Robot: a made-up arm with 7 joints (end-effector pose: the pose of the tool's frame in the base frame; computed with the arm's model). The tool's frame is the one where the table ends.
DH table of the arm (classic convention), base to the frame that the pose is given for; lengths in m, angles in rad. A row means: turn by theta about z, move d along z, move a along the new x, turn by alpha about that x. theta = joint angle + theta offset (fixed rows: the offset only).
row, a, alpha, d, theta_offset
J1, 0, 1.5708, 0.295, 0
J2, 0, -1.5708, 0.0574, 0
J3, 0.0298, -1.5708, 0.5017, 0
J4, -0.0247, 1.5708, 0.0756, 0
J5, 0, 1.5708, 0.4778, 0
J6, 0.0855, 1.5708, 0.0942, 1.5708
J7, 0, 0, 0.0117, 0
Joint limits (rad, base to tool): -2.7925..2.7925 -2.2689..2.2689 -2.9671..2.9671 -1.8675..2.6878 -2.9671..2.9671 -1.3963..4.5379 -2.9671..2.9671
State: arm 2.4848 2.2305 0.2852 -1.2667 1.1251 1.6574 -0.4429
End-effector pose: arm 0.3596 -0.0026 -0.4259 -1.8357 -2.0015 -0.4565
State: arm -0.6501 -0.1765 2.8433 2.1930 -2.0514 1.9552 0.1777
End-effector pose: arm -0.4024 0.1647 0.6666 1.2676 -2.0489 -1.1379
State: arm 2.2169 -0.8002 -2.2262 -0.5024 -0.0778 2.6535 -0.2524
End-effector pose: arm -0.5225 0.4593 0.7696 2.4956 -0.3372 -1.4426
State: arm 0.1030 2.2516 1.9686 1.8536 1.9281 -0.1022 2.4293
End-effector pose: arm -0.0583 0.3995 -0.1460 2.4218 -1.7004 0.6754
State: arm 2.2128 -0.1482 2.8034 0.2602 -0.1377 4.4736 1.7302
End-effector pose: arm -0.0087 -0.0404 1.2314 0.0260 -3.0614 -0.5648
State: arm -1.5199 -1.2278 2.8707 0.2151 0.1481 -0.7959 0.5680
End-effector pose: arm 0.0479 -0.8826 0.8123 -1.2572 -0.5915 -0.7226
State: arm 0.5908 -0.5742 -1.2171 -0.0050 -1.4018 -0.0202 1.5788
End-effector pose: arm 0.4660 0.3626 1.1814 -0.0620 -1.3957 2.1495
